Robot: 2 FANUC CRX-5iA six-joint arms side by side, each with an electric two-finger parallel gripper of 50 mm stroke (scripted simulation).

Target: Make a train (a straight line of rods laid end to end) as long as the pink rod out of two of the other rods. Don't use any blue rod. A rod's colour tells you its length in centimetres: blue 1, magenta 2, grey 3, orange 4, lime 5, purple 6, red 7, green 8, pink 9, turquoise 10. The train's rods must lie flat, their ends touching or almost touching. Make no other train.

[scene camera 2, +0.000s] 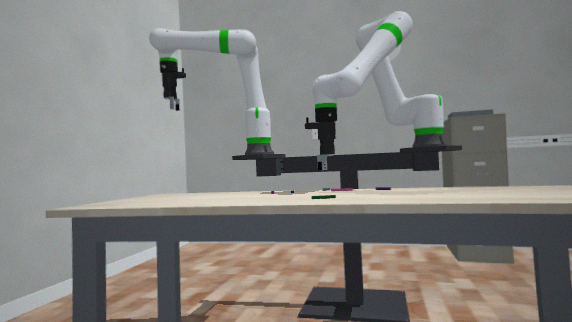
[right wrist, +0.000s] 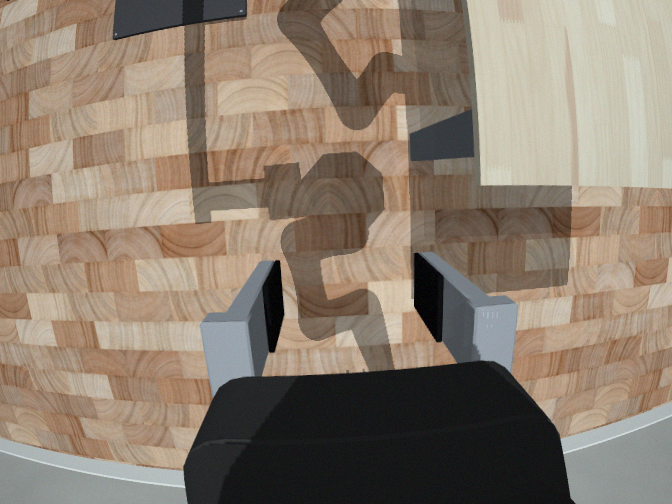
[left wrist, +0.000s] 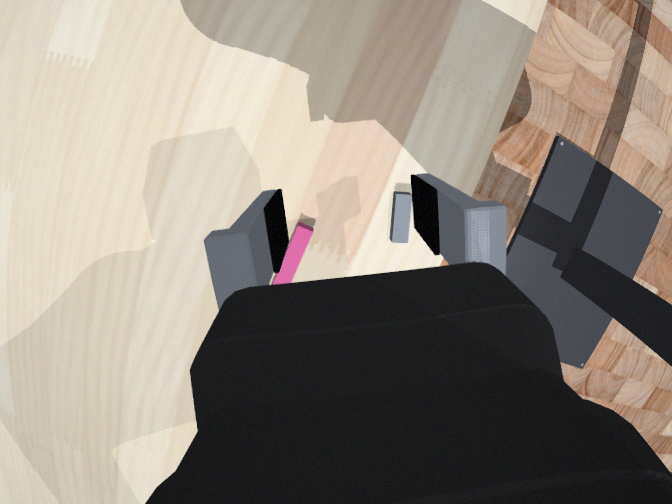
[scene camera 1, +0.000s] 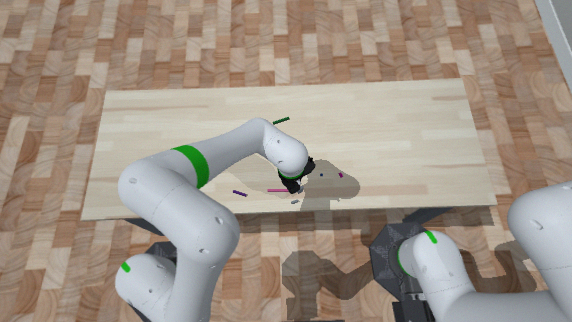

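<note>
Visible: my left gripper (left wrist: pixel 349 208) and my right gripper (right wrist: pixel 348 284), together with a pink rod (left wrist: pixel 301 237). The rod is out of frame in the right wrist view.
</note>
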